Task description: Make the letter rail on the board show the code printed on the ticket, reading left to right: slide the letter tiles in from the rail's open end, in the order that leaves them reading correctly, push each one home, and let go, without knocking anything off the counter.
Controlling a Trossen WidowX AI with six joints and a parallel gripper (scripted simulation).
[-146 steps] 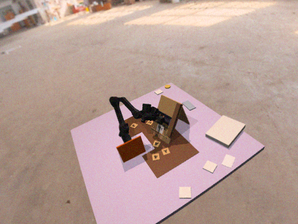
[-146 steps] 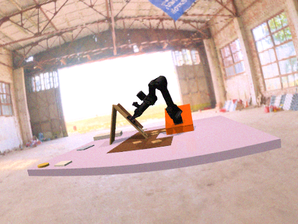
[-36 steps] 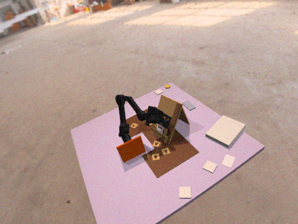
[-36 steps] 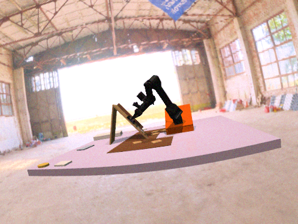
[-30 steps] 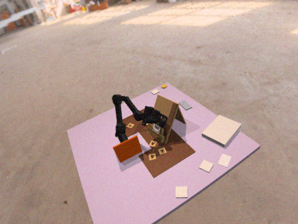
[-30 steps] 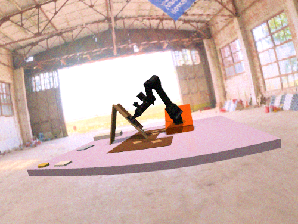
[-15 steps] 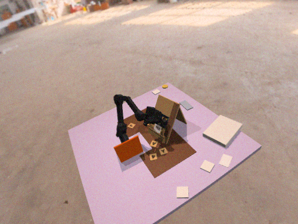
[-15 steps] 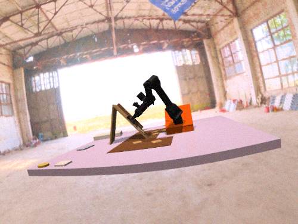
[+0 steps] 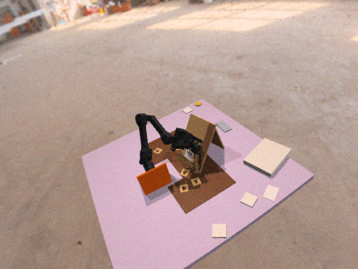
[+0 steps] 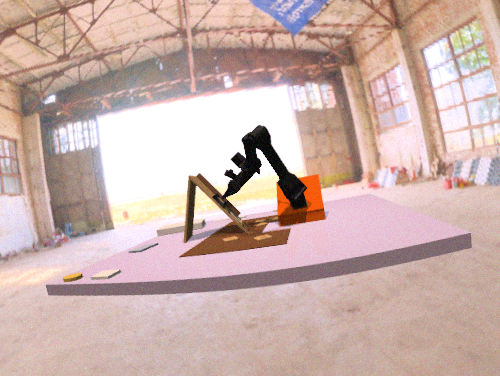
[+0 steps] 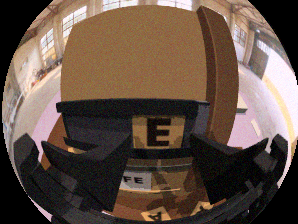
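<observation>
The white ticket lies 9 cm below my gripper tip, 5 cm behind it and 4 cm to the left of it. Round my gripper tip: cream slab (37 cm ahead, 30 cm to the right, 14 cm below); brown mat (16 cm below, 15 cm behind, 6 cm to the left); grey plate (37 cm ahead, 19 cm to the left, 16 cm below).
</observation>
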